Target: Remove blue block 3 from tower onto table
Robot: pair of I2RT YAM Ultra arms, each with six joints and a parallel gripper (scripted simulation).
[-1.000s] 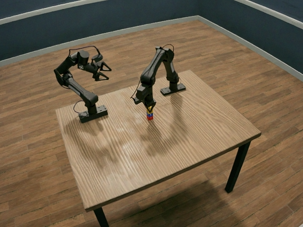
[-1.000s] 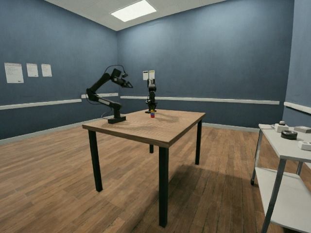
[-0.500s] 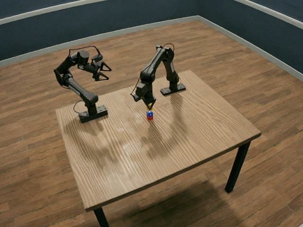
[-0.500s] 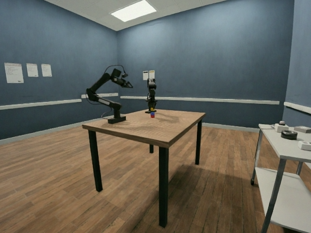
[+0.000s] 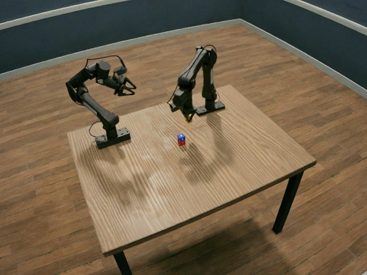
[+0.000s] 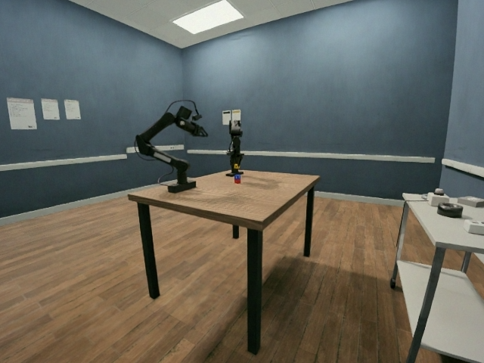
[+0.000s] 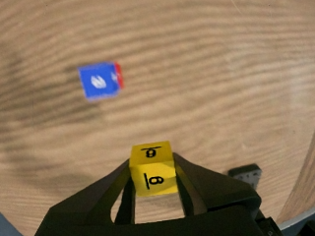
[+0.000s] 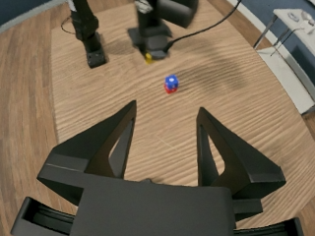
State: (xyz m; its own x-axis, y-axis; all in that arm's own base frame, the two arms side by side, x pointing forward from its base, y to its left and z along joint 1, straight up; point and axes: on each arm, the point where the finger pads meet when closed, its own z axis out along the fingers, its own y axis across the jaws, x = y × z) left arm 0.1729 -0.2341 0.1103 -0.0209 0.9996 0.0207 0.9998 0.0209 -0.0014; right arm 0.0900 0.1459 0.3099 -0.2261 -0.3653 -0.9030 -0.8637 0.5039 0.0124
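My right hand is 300 mm above the blue block, 190 mm to the right of it and 120 mm short of it.
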